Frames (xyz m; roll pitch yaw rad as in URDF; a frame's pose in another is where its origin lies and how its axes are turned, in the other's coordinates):
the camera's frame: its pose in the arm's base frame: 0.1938 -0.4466 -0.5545 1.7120 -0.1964 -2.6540
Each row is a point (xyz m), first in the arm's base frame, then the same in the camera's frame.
Working: the arm's base frame: its pose in the camera's frame: 0.0709 0.6141 0.4029 1.7296 0.5099 3.0213

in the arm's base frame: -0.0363 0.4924 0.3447
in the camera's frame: -0.0566 1.0508 0.7974
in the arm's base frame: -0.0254 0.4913 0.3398
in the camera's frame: -0.0665 1.0469 0.7918
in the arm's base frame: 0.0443 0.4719 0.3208
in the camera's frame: -0.1217 1.0316 0.7437
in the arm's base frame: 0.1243 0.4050 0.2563
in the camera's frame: -0.1729 0.9630 0.6559
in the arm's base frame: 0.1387 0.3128 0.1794
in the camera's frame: -0.1580 0.8700 0.5800
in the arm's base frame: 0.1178 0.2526 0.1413
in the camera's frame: -0.1196 0.8179 0.5436
